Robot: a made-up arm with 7 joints. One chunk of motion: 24 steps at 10 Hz.
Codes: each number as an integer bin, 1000 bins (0 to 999) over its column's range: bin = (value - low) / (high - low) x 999, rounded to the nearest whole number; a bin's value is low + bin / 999 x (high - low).
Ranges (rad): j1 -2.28..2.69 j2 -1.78..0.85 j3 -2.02..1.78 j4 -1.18..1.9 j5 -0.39..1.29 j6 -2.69..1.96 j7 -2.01..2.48
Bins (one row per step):
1: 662 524 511 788 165 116 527
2: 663 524 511 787 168 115 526
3: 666 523 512 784 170 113 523
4: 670 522 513 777 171 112 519
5: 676 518 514 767 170 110 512
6: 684 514 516 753 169 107 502
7: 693 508 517 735 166 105 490
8: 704 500 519 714 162 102 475
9: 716 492 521 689 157 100 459
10: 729 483 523 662 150 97 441
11: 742 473 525 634 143 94 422
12: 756 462 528 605 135 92 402
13: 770 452 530 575 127 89 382
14: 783 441 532 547 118 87 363
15: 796 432 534 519 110 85 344
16: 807 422 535 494 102 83 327
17: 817 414 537 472 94 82 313
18: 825 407 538 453 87 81 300
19: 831 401 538 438 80 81 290
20: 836 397 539 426 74 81 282
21: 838 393 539 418 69 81 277
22: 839 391 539 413 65 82 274
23: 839 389 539 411 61 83 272
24: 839 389 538 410 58 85 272
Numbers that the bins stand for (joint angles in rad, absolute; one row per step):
1: 1.0134 -0.4005 -0.0763 1.2495 -0.1125 -2.1501 0.3586
2: 1.0184 -0.4005 -0.0763 1.2464 -0.1075 -2.1547 0.3541
3: 1.0333 -0.4031 -0.0725 1.2371 -0.1041 -2.1640 0.3406
4: 1.0532 -0.4058 -0.0686 1.2156 -0.1024 -2.1687 0.3226
5: 1.0831 -0.4163 -0.0648 1.1847 -0.1041 -2.1780 0.2912
6: 1.1229 -0.4268 -0.0572 1.1416 -0.1058 -2.1920 0.2462
7: 1.1677 -0.4426 -0.0534 1.0861 -0.1108 -2.2013 0.1923
8: 1.2224 -0.4637 -0.0458 1.0213 -0.1176 -2.2152 0.1249
9: 1.2821 -0.4847 -0.0382 0.9442 -0.1260 -2.2245 0.0530
10: 1.3468 -0.5084 -0.0306 0.8610 -0.1377 -2.2385 -0.0279
11: 1.4114 -0.5348 -0.0230 0.7747 -0.1495 -2.2525 -0.1133
12: 1.4811 -0.5637 -0.0116 0.6853 -0.1630 -2.2618 -0.2032
13: 1.5507 -0.5901 -0.0040 0.5928 -0.1764 -2.2757 -0.2931
14: 1.6154 -0.6190 0.0036 0.5064 -0.1916 -2.2850 -0.3785
15: 1.6801 -0.6427 0.0112 0.4201 -0.2050 -2.2944 -0.4639
16: 1.7348 -0.6690 0.0150 0.3430 -0.2185 -2.3037 -0.5403
17: 1.7846 -0.6901 0.0226 0.2752 -0.2319 -2.3083 -0.6032
18: 1.8244 -0.7085 0.0264 0.2166 -0.2437 -2.3130 -0.6617
19: 1.8542 -0.7243 0.0264 0.1704 -0.2555 -2.3130 -0.7066
20: 1.8791 -0.7348 0.0303 0.1334 -0.2656 -2.3130 -0.7426
21: 1.8890 -0.7454 0.0303 0.1087 -0.2740 -2.3130 -0.7650
22: 1.8940 -0.7506 0.0303 0.0933 -0.2807 -2.3083 -0.7785
23: 1.8940 -0.7559 0.0303 0.0871 -0.2874 -2.3037 -0.7875
24: 1.8940 -0.7559 0.0264 0.0841 -0.2925 -2.2944 -0.7875

